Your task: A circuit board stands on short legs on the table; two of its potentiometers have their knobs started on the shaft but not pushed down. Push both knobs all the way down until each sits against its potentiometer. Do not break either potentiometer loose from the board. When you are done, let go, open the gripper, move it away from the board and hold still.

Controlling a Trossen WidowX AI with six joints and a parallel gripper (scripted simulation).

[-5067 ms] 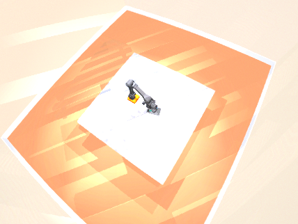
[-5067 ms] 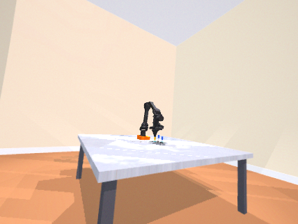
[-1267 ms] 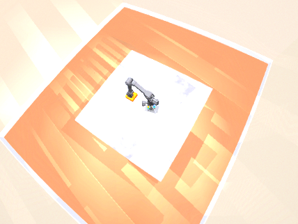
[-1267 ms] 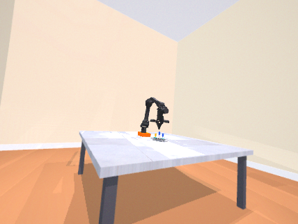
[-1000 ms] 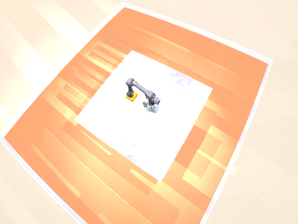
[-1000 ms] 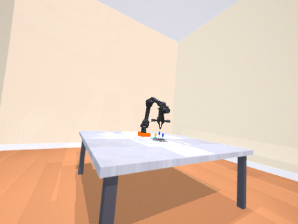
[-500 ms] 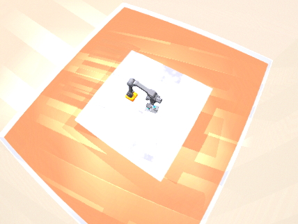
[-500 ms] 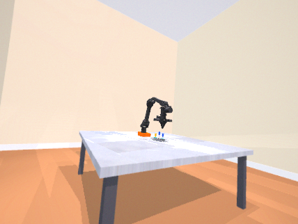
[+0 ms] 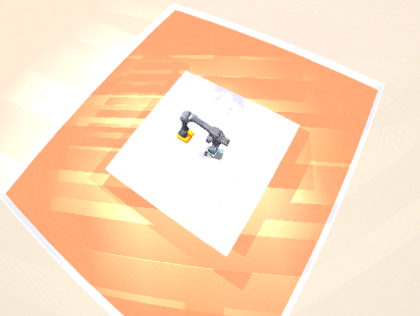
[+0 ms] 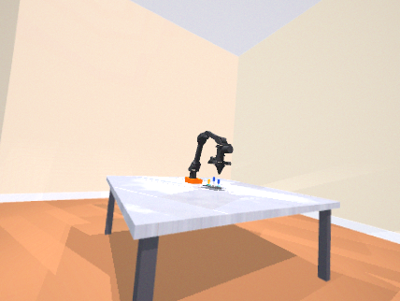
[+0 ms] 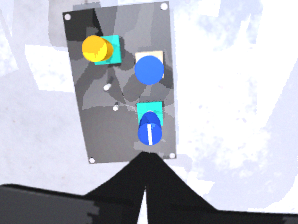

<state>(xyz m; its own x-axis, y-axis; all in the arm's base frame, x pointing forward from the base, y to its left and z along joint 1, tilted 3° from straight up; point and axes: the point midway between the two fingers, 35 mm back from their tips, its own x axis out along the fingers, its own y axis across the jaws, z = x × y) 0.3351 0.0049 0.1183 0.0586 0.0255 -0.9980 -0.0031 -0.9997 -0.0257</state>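
The teal potentiometer lies 60 mm below my gripper tip. Also, from my gripper tip: yellow knob 60 mm behind, 50 mm to the right, 60 mm below.
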